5 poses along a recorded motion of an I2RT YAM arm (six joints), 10 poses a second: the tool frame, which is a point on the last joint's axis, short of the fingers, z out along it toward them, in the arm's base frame.
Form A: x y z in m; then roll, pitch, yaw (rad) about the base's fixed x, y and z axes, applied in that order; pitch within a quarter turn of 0, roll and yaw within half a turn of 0.
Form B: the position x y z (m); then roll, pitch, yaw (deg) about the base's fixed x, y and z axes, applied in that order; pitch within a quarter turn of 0, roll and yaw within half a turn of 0. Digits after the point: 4 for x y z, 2 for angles.
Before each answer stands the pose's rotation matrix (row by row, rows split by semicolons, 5 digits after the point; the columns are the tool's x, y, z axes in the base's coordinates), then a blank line. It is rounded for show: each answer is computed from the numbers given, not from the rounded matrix.
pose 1, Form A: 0.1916 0.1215 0.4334 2.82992 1.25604 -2.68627
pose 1, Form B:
-0.27804 -0.68044 0.67800; -0.13614 0.72662 0.67341; -0.95087 0.09493 -0.29467

0.1916 0.1215 0.4334 162.14 71.97 -153.91
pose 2, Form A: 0.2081 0.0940 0.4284 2.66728 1.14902 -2.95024
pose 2, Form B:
-0.40191 -0.57829 0.70997; -0.07786 0.79412 0.60276; -0.91236 0.18698 -0.36419

0.2081 0.0940 0.4284 152.82 65.83 -169.04
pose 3, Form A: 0.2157 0.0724 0.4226 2.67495 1.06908 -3.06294
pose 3, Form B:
-0.47944 -0.46340 0.74525; -0.03779 0.85933 0.51002; -0.87676 0.21637 -0.42951

0.2157 0.0724 0.4226 153.26 61.25 -175.49
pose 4, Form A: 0.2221 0.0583 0.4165 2.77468 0.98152 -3.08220
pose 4, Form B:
-0.55478 -0.35311 0.75335; -0.03299 0.91409 0.40416; -0.83134 0.19937 -0.51877

0.2221 0.0583 0.4165 158.98 56.24 -176.60
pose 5, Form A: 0.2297 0.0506 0.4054 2.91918 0.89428 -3.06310
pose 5, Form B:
-0.62415 -0.24795 0.74091; -0.04909 0.95888 0.27954; -0.77976 0.13810 -0.61066

0.2297 0.0506 0.4054 167.26 51.24 -175.50
